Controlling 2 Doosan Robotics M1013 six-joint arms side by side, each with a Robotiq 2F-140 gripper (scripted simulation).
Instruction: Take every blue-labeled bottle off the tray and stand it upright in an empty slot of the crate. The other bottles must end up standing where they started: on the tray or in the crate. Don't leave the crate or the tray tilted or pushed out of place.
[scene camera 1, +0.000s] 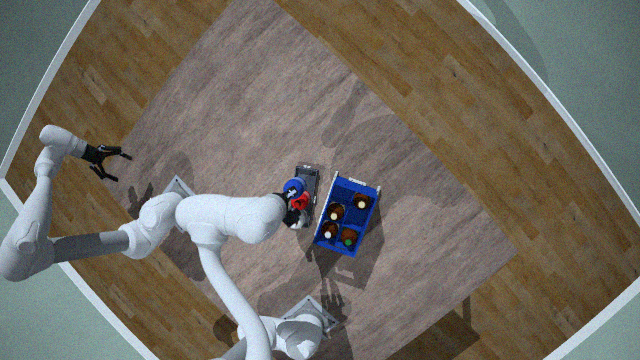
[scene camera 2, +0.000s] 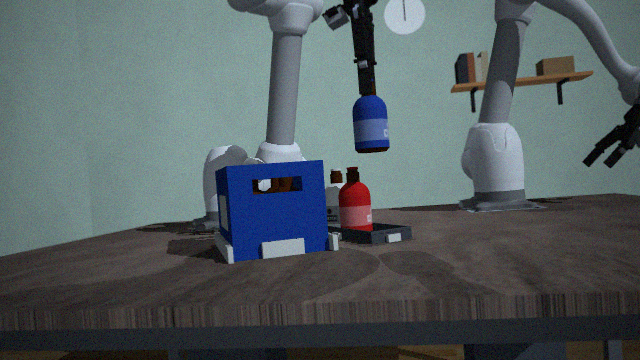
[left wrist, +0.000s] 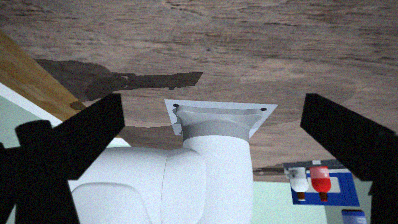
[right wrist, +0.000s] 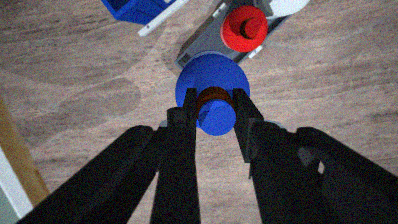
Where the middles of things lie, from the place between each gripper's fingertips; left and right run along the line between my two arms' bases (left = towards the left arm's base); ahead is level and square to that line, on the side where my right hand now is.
I see the blue-labeled bottle (scene camera 2: 370, 123) 80 mm below my right hand. Round my right hand: red bottle (scene camera 2: 355, 210) (260 mm below, 70 mm behind, 50 mm to the right); dark tray (scene camera 2: 378, 235) (330 mm below, 70 mm behind, 50 mm to the right); blue crate (scene camera 2: 253, 219) (260 mm below, 240 mm to the right, 20 mm ahead).
My left hand (scene camera 1: 124, 169) is 500 mm short of the red bottle, 770 mm to the left of it and 40 mm above it. Round my left hand: blue-labeled bottle (570 mm ahead, 720 mm to the right, 150 mm above); then dark tray (500 mm ahead, 770 mm to the right, 110 mm below); then blue crate (590 mm ahead, 960 mm to the right, 40 mm below).
